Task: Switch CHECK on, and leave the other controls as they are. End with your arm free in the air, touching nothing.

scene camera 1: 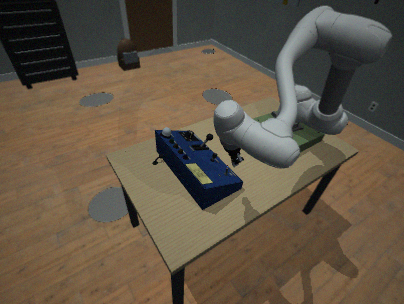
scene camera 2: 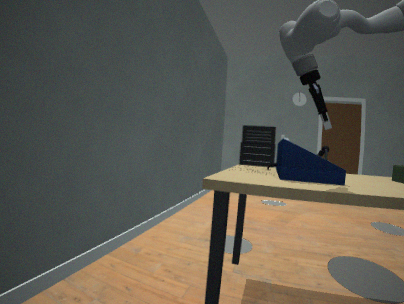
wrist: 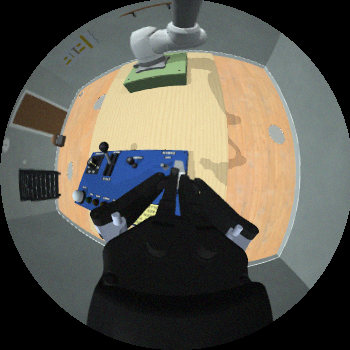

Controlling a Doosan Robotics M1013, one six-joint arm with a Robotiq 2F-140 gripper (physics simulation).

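Places are measured from the arm's base along level axes (x ahead, y left, z up), in millimetres.
Pixels of known places: gripper, fingertip midpoint: (scene camera 1: 235, 164) (scene camera 2: 328, 128) (wrist: 177, 166); arm's base, link origin: (wrist: 152, 63).
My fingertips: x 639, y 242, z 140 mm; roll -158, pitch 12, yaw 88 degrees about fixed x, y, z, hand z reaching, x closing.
Observation:
For each thing: its middle in the pictures, then the offset to it from my fingertips. "pt": a spot on its surface instead. Level surfaces: height alone.
- blue control box, body centre: (wrist: 121, 180) (scene camera 2: 303, 159) (scene camera 1: 197, 158) dz -135, dx +64, dy -235 mm
- CHECK switch, body centre: (wrist: 163, 164) (scene camera 1: 226, 170) dz -102, dx -9, dy -59 mm
- MODE control, body centre: (wrist: 132, 163) (scene camera 1: 213, 158) dz -114, dx -6, dy -179 mm
- white knob, surface spot: (wrist: 78, 196) (scene camera 1: 168, 133) pt dz -35, dx +154, dy -397 mm
- yellow label, surface spot: (scene camera 1: 199, 173) pt dz -66, dx +143, dy -84 mm
- table, surface height: dz -218 mm
A blue control box (scene camera 1: 175, 169) (scene camera 2: 305, 169) (wrist: 140, 172) with a sloping top stands on the table. The CHECK switch (scene camera 1: 226, 170) (wrist: 164, 166) is a small metal toggle near the box's low edge, at the end away from the white knob; which way its lever is set cannot be told. My gripper (scene camera 1: 236, 161) (scene camera 2: 327, 125) (wrist: 177, 166) is shut and empty. It hangs in the air above the low end of the box, apart from it. In the wrist view its tips appear just right of the CHECK switch, and its fingers hide part of the box.
The box also bears the MODE control (scene camera 1: 214, 157) (wrist: 131, 161), a ball-topped lever (scene camera 1: 209, 136) (wrist: 103, 146), a white knob (scene camera 1: 166, 132) (wrist: 78, 196) and a yellow label (scene camera 1: 199, 173). A green block (scene camera 1: 312, 141) (wrist: 160, 77) under the arm's base is on the table (scene camera 1: 180, 235) (wrist: 160, 115).

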